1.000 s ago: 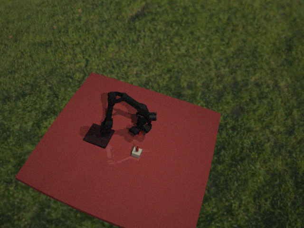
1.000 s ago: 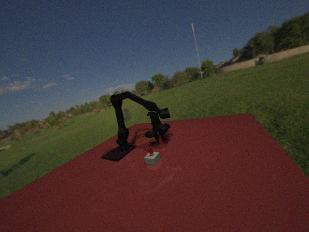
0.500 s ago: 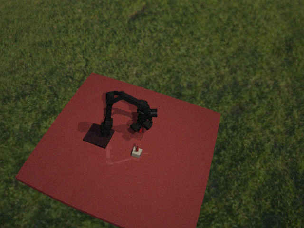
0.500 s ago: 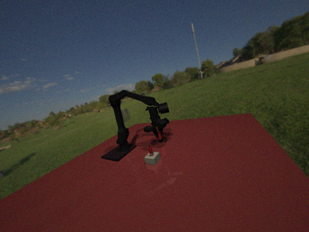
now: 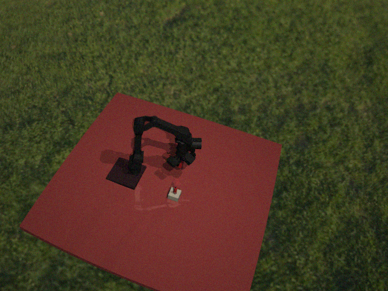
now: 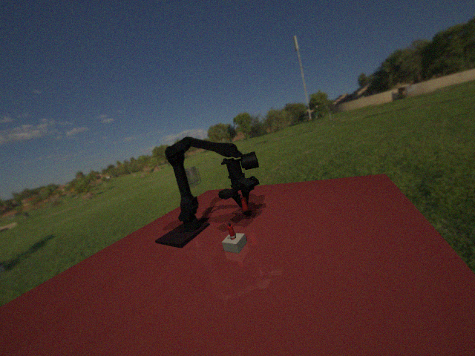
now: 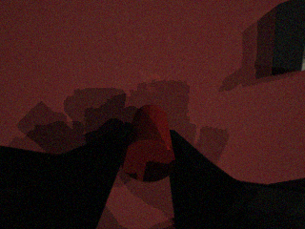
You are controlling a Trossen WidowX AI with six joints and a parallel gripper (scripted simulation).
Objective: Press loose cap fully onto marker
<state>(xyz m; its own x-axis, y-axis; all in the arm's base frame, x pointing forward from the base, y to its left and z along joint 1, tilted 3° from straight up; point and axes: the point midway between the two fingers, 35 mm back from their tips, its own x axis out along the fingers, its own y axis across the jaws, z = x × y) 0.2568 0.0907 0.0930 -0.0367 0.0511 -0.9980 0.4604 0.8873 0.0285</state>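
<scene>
Right now the marker is 18 cm to the right of my gripper tip, 3 cm ahead of it and 1 cm below it. The rest, counted from my gripper tip: red cap: 1 cm above.
</scene>
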